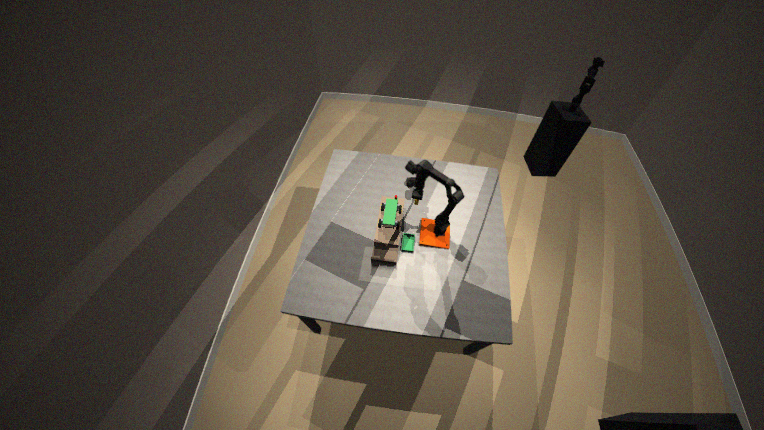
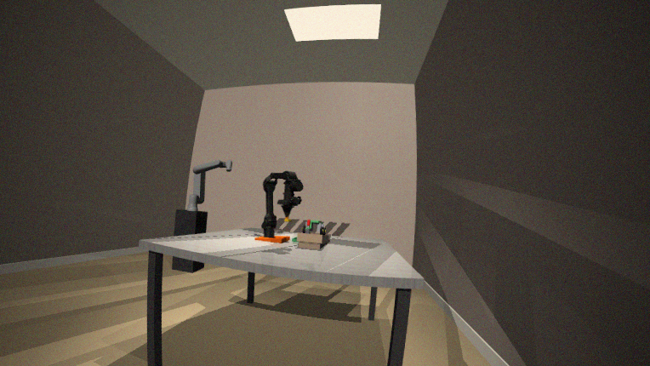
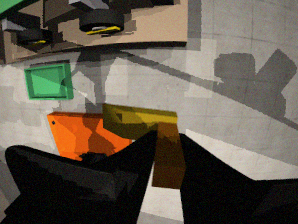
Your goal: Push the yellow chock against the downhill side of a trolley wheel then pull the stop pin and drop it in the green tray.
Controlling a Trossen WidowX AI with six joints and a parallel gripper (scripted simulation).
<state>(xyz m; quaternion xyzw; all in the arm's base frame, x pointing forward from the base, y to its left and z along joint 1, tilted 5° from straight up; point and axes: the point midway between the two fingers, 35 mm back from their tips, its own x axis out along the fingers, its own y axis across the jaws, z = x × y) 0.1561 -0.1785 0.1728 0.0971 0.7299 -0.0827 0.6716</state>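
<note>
Right now the yellow chock is 2 cm to the left of my gripper tip and 1 cm below it. The rest, counted from my gripper tip: tan ramp: 17 cm ahead, 13 cm below, 11 cm to the left; red-headed stop pin: 13 cm ahead, 4 cm below, 1 cm to the right; green trolley: 17 cm ahead, 10 cm to the left, 6 cm below.
</note>
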